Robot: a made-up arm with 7 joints.
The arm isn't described. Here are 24 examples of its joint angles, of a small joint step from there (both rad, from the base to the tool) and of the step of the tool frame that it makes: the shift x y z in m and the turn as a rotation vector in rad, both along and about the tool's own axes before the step.
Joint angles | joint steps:
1: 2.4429 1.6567 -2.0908 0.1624 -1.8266 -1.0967 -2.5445 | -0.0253 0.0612 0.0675 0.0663 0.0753 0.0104 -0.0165
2: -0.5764 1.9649 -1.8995 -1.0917 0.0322 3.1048 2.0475 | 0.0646 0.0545 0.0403 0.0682 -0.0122 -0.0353 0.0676
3: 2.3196 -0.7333 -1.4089 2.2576 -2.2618 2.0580 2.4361 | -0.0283 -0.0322 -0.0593 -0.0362 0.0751 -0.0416 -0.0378
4: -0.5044 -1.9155 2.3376 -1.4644 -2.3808 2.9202 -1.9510 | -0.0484 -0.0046 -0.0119 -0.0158 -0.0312 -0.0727 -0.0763
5: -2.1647 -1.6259 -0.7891 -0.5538 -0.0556 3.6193 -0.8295 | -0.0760 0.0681 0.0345 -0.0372 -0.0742 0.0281 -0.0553
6: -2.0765 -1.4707 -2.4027 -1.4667 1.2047 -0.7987 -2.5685 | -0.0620 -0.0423 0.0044 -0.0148 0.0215 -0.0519 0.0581
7: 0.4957 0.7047 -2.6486 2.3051 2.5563 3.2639 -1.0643 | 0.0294 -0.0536 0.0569 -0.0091 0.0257 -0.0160 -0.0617
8: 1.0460 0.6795 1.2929 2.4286 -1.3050 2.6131 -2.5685 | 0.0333 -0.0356 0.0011 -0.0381 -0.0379 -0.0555 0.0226
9: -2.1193 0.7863 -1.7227 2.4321 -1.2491 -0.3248 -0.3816 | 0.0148 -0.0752 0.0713 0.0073 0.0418 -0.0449 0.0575
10: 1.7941 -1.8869 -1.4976 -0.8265 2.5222 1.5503 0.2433 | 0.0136 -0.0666 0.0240 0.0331 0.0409 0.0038 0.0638
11: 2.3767 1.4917 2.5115 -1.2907 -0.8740 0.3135 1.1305 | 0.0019 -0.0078 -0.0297 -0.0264 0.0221 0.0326 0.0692
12: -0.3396 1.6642 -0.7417 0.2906 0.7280 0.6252 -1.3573 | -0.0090 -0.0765 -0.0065 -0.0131 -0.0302 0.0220 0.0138
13: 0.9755 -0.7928 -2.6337 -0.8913 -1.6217 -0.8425 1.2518 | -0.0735 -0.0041 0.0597 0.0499 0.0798 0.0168 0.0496
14: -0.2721 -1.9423 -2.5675 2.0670 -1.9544 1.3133 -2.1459 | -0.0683 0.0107 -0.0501 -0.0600 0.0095 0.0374 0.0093
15: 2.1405 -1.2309 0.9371 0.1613 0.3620 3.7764 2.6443 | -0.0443 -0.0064 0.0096 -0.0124 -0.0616 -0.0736 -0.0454
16: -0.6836 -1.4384 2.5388 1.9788 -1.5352 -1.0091 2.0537 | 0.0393 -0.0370 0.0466 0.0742 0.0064 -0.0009 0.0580
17: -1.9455 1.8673 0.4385 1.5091 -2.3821 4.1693 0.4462 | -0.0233 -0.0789 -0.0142 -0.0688 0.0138 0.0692 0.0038
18: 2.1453 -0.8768 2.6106 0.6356 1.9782 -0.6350 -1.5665 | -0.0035 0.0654 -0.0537 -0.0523 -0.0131 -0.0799 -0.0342
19: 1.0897 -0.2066 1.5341 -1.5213 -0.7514 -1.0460 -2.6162 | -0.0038 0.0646 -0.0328 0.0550 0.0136 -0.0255 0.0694
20: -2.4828 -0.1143 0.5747 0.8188 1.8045 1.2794 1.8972 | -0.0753 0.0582 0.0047 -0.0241 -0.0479 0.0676 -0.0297
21: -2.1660 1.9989 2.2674 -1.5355 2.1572 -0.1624 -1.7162 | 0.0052 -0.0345 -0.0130 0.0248 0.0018 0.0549 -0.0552
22: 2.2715 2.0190 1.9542 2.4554 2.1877 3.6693 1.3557 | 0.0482 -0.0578 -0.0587 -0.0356 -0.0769 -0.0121 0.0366
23: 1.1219 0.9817 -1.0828 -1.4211 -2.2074 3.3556 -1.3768 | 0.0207 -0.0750 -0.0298 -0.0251 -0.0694 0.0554 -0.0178
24: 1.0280 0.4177 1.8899 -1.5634 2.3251 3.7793 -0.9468 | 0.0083 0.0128 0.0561 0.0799 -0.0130 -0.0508 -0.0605
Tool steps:
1: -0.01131 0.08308 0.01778 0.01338 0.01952 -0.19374
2: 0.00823 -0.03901 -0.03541 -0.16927 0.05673 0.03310
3: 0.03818 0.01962 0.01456 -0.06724 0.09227 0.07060
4: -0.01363 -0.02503 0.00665 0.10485 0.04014 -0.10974
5: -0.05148 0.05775 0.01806 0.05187 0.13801 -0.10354
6: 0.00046 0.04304 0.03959 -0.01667 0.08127 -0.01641
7: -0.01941 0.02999 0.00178 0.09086 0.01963 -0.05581
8: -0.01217 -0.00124 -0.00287 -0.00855 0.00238 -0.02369
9: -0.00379 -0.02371 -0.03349 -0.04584 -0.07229 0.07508
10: -0.02176 0.05765 -0.00377 -0.03625 0.01747 0.16762
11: 0.00730 -0.00224 -0.02218 0.07267 0.02234 0.08007
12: 0.00862 -0.03269 0.05291 0.03363 -0.04035 -0.03093
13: -0.05045 0.00353 -0.01110 0.04795 -0.01391 -0.08910
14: -0.01300 0.00714 0.02107 0.01181 0.00152 -0.01270
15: 0.02441 -0.00227 0.04245 -0.06337 -0.00908 -0.02269
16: -0.02667 0.00964 -0.00398 0.07651 0.00262 -0.00506
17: -0.02151 -0.00546 -0.04798 0.00775 0.07562 -0.01099
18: -0.03998 0.00684 -0.00228 0.07822 -0.06095 0.01665
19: 0.03565 0.04258 -0.00743 0.03529 0.01899 -0.02787
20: -0.05484 0.02709 -0.02413 0.06432 -0.07258 -0.16224
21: -0.00020 0.01026 -0.01515 -0.03853 -0.02837 -0.04521
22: -0.01703 -0.00225 0.02258 -0.05699 0.04286 0.11285
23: -0.01494 0.02264 0.02737 -0.08656 0.02859 -0.01180
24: -0.01698 -0.01063 0.01683 -0.03799 0.03396 -0.07589
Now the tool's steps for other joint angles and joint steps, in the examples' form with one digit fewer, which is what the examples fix.
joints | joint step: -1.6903 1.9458 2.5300 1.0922 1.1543 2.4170 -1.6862 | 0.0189 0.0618 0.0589 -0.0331 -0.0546 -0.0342 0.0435
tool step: 0.0162 -0.0418 -0.0116 0.0929 0.0770 0.0099
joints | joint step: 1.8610 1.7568 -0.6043 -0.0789 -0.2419 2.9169 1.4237 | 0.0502 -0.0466 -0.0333 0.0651 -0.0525 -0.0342 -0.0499
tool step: -0.0127 0.0133 -0.0502 -0.1452 -0.1242 -0.0490
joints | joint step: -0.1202 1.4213 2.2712 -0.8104 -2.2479 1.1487 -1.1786 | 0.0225 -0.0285 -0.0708 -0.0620 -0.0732 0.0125 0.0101
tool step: -0.0346 0.0067 -0.0008 -0.0394 -0.1395 -0.0623
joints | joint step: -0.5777 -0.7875 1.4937 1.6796 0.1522 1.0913 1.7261 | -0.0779 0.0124 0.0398 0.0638 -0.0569 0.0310 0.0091
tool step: -0.0050 0.0172 -0.0254 0.0315 0.0398 -0.0402
